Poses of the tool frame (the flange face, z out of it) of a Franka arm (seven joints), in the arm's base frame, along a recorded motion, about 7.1 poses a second.
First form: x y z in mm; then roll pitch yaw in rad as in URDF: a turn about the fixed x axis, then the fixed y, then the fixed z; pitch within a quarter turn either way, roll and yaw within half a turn.
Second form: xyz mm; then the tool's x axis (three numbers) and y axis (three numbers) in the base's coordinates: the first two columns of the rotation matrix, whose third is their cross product. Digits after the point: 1 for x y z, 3 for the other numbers.
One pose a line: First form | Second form
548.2, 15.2, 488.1, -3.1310, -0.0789, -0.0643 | 548.2, 15.2, 488.1, 0.995, -0.064, 0.079, -0.063, -0.998, -0.011
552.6, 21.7, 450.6, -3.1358, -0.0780, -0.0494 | 552.6, 21.7, 450.6, 0.996, -0.049, 0.078, -0.049, -0.999, -0.006
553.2, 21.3, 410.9, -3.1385, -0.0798, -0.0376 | 553.2, 21.3, 410.9, 0.996, -0.037, 0.080, -0.037, -0.999, -0.003
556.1, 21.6, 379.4, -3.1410, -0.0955, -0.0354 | 556.1, 21.6, 379.4, 0.995, -0.035, 0.095, -0.035, -0.999, -0.001
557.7, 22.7, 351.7, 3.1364, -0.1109, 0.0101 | 557.7, 22.7, 351.7, 0.994, 0.010, 0.111, 0.010, -1.000, 0.005
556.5, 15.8, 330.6, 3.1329, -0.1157, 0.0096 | 556.5, 15.8, 330.6, 0.993, 0.010, 0.115, 0.009, -1.000, 0.009
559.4, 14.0, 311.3, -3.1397, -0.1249, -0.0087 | 559.4, 14.0, 311.3, 0.992, -0.009, 0.125, -0.008, -1.000, -0.002
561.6, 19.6, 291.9, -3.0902, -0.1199, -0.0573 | 561.6, 19.6, 291.9, 0.991, -0.057, 0.120, -0.051, -0.997, -0.051
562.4, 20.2, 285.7, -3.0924, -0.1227, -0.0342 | 562.4, 20.2, 285.7, 0.992, -0.034, 0.122, -0.028, -0.998, -0.049
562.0, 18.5, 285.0, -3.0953, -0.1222, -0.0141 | 562.0, 18.5, 285.0, 0.992, -0.014, 0.122, -0.008, -0.999, -0.046
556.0, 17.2, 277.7, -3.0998, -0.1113, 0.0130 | 556.0, 17.2, 277.7, 0.994, 0.013, 0.111, 0.018, -0.999, -0.042
